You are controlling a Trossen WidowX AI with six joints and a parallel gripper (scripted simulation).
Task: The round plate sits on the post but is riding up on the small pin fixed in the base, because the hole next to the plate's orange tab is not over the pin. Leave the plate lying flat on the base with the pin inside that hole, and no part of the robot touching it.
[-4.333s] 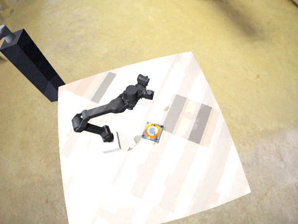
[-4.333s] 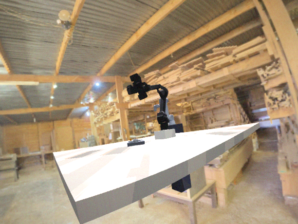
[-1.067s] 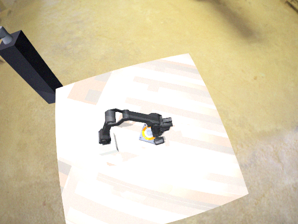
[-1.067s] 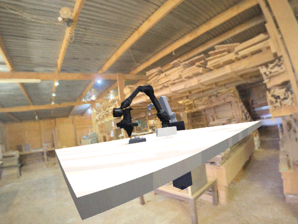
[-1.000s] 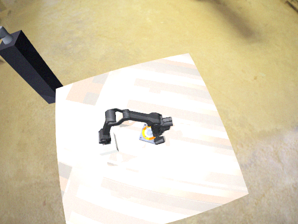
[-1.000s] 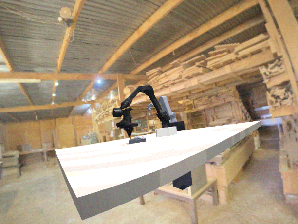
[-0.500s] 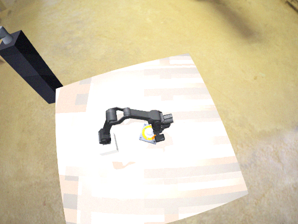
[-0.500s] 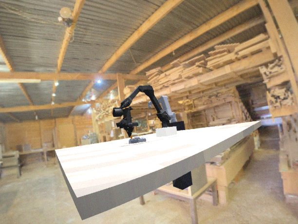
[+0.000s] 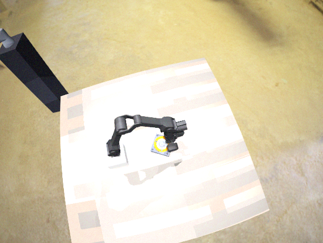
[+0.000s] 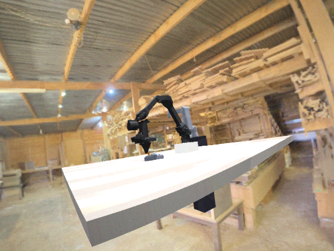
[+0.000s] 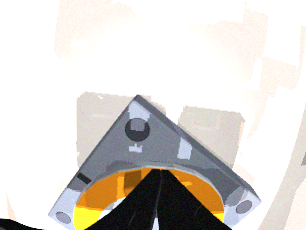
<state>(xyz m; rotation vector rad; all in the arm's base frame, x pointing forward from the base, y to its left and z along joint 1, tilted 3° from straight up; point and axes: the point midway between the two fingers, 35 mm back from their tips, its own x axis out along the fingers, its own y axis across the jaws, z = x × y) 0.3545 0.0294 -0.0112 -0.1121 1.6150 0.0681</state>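
Now: gripper tip 50 mm past the square grey base, 10 mm to the left of it and 20 mm above it.
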